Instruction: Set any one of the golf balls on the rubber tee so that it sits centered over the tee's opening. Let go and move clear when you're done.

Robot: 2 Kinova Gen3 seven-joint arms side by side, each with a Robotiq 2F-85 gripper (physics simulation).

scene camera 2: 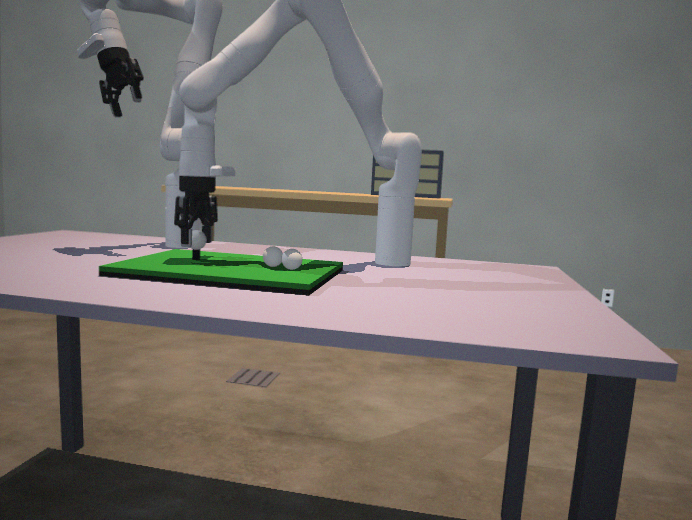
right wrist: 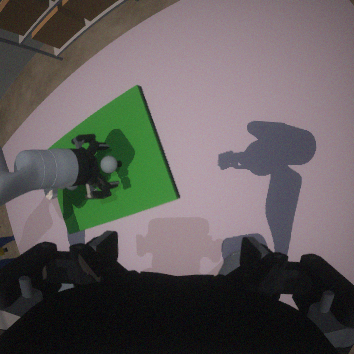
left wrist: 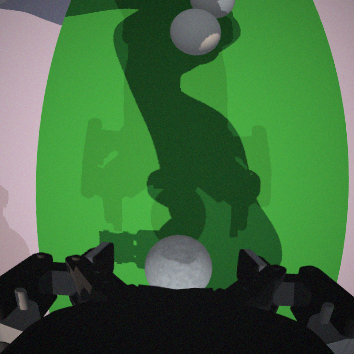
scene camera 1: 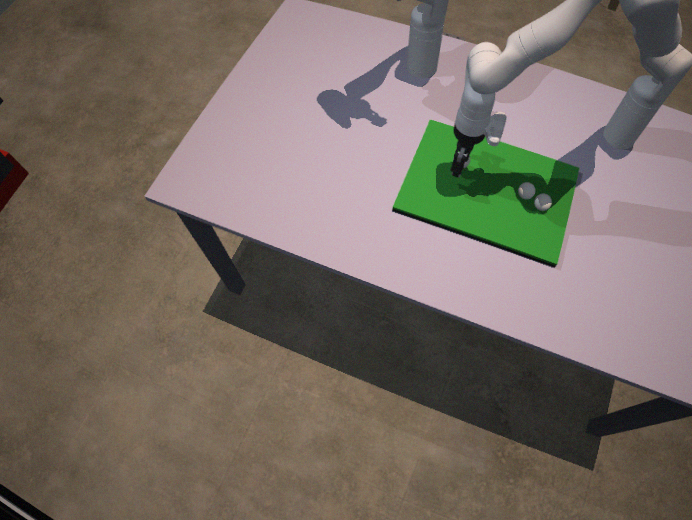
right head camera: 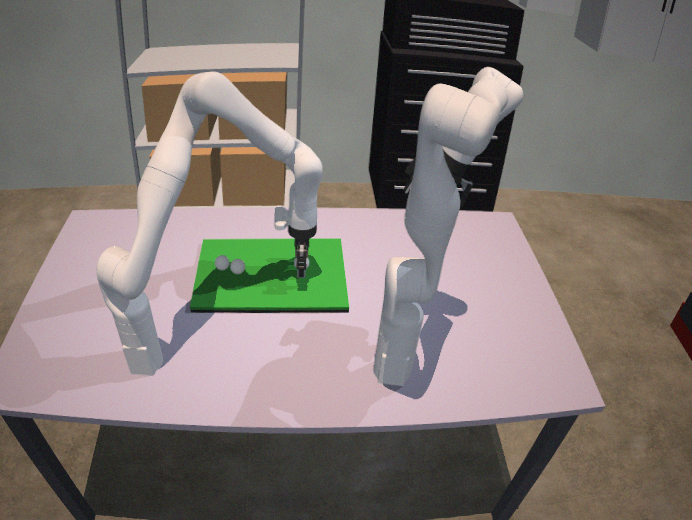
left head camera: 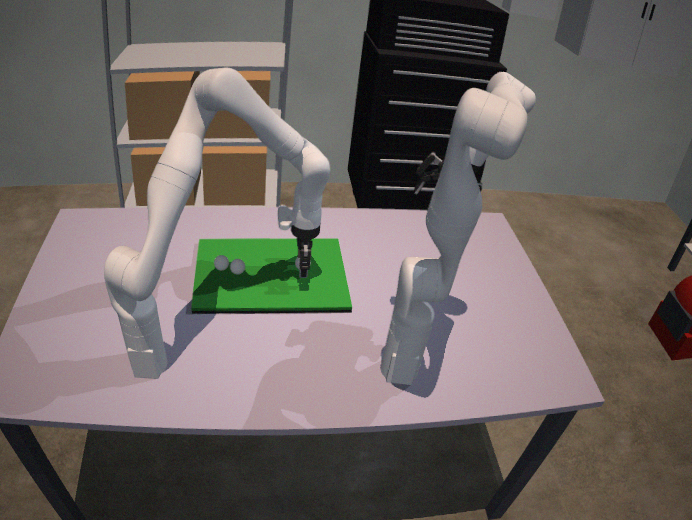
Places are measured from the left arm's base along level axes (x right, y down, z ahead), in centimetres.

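Where they show: left gripper, fingertip midpoint: [scene camera 2: 197,244] [right wrist: 111,164] [left wrist: 175,260] [scene camera 1: 461,161] [right head camera: 301,266] [left head camera: 302,266]; right gripper, fingertip midpoint: [scene camera 2: 128,109] [right wrist: 178,248]; left arm's base, link origin: [scene camera 2: 392,263] [scene camera 1: 618,136] [right head camera: 145,360] [left head camera: 149,363]; right arm's base, link origin: [scene camera 1: 421,67] [right head camera: 392,370] [left head camera: 399,369].
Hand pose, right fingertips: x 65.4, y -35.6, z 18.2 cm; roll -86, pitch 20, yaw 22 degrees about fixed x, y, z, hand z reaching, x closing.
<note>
Things, the pixels of their centre, and the offset from my right fingertips. "*": a spot on its surface instead. Level surfaces: height alone.
- pale golf ball, body centre: [left wrist: 177,267] [scene camera 2: 196,240] [right wrist: 108,164] dx -27.4, dy +29.4, dz +14.3 cm
- short black tee, surface spot: [scene camera 2: 196,254] * dx -27.8, dy +32.4, dz +14.9 cm
- green mat, body centre: [left wrist: 203,137] [scene camera 2: 231,263] [scene camera 1: 490,185] [left head camera: 269,270] [right head camera: 269,270] [right wrist: 93,169] dx -36.3, dy +33.5, dz +15.7 cm
- pale pink table, surface height: dy +35.6 cm
A pale golf ball [scene camera 2: 198,239] [left wrist: 178,262] [right wrist: 109,164] rests on top of the short black tee [scene camera 2: 196,254] and looks about centered; the opening is hidden under it. My left gripper [scene camera 2: 196,241] [left head camera: 303,273] is open around this ball, a finger on each side, with gaps between fingers and ball in the left wrist view. Two more golf balls, one [left head camera: 221,262] [scene camera 1: 542,202] [scene camera 2: 292,259] and another [left head camera: 237,266] [scene camera 1: 526,190] [scene camera 2: 272,256], lie side by side on the green mat [left head camera: 268,299] [scene camera 1: 475,223]. My right gripper [scene camera 2: 126,106] [right wrist: 178,248] is open, empty and high above the table.
The mat lies on the pale pink table [left head camera: 223,391] [scene camera 1: 307,184]. The right arm [left head camera: 455,206] stands to the right of the mat in the left head camera. A shelf rack [left head camera: 198,55] and a black drawer cabinet [left head camera: 427,120] stand behind the table.
</note>
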